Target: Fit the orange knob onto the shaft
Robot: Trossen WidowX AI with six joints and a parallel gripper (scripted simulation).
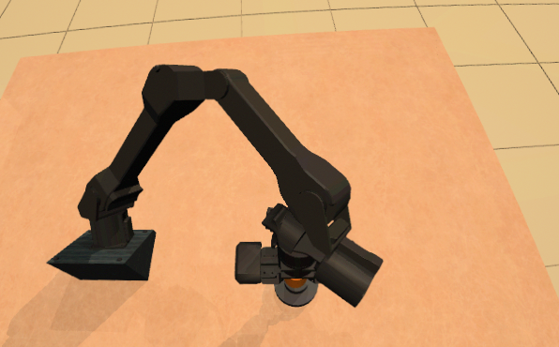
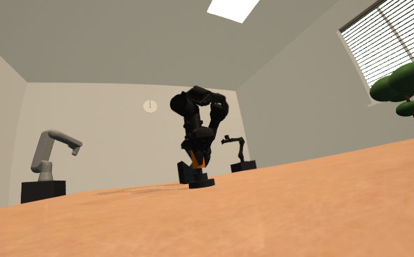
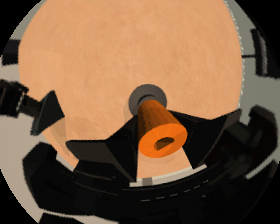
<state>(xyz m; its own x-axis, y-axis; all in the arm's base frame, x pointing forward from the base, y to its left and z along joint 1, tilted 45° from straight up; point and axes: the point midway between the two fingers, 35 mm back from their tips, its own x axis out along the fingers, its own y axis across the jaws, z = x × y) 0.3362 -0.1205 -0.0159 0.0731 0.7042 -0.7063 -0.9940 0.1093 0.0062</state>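
My gripper tip is 20 mm below the orange knob. From my gripper tip the other things lie so: dark round pedestal 40 mm below.
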